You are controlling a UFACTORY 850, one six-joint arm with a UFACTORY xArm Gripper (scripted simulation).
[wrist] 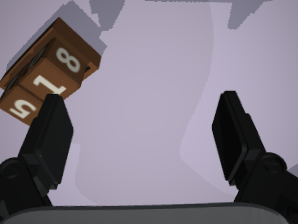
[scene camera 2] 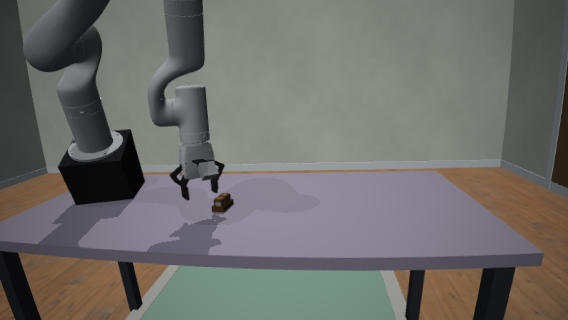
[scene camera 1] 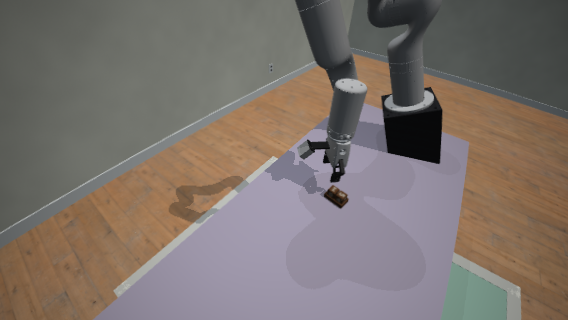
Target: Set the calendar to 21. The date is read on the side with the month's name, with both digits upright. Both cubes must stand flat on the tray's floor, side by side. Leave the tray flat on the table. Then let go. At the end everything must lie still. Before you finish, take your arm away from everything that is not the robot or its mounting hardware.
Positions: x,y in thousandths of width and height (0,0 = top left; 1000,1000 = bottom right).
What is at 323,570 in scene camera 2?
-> My gripper.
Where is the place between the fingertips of my gripper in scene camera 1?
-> At 582,536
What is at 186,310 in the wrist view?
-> A brown cube.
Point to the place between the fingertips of my gripper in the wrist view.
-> At 478,493
